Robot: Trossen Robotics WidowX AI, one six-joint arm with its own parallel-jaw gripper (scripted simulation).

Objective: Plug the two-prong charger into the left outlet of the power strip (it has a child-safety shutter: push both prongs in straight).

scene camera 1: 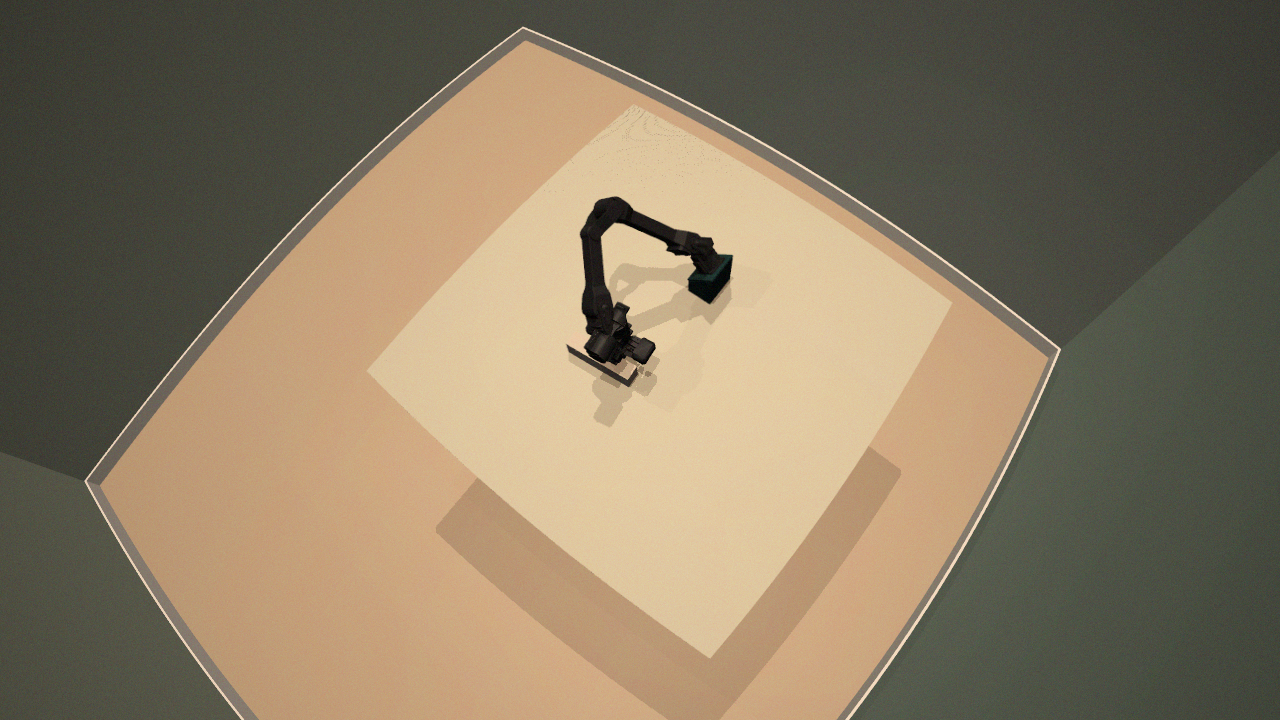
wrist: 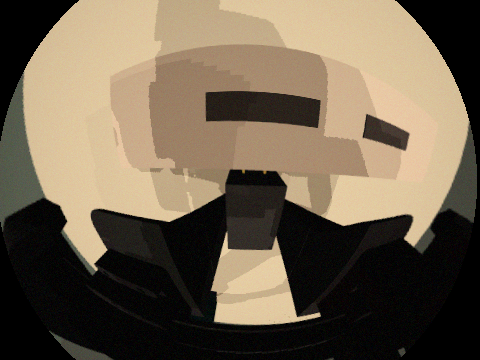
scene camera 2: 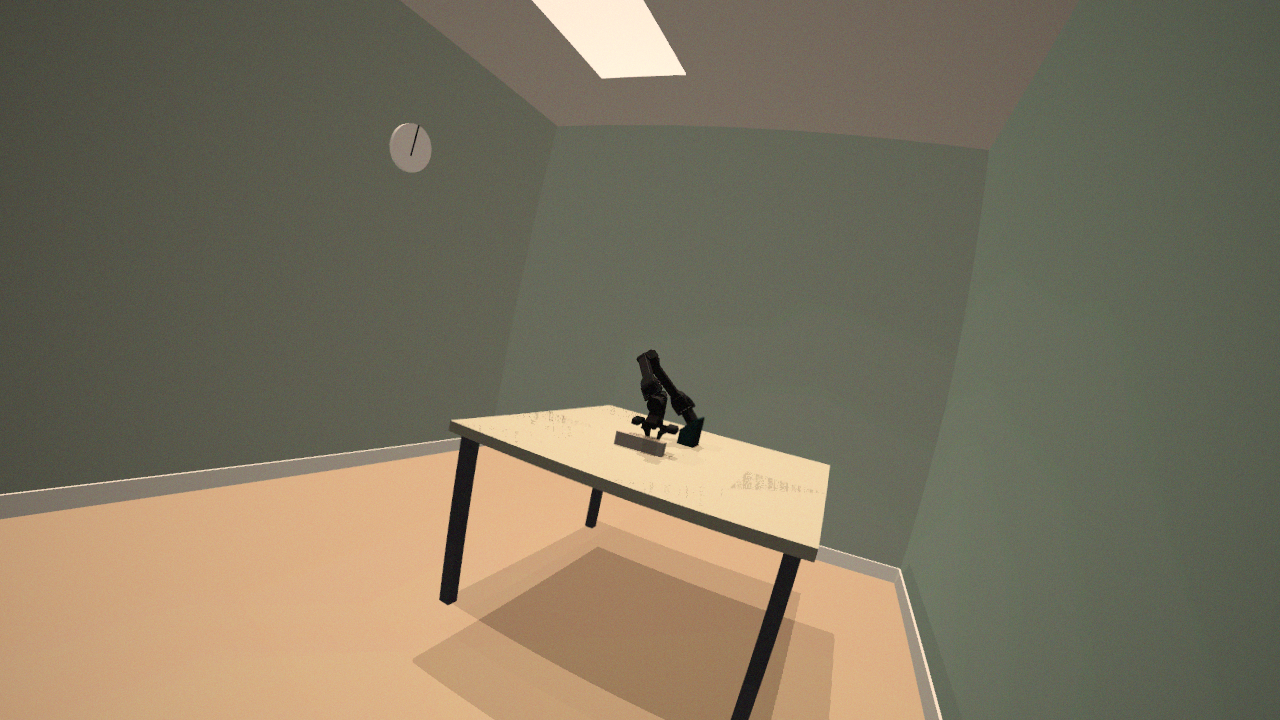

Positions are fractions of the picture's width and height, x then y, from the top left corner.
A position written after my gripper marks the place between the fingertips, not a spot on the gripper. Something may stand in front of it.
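Note:
Through the wrist camera I see my gripper (wrist: 0.52, 0.55), and a two-prong charger (wrist: 0.53, 0.56) is there to be seen too.

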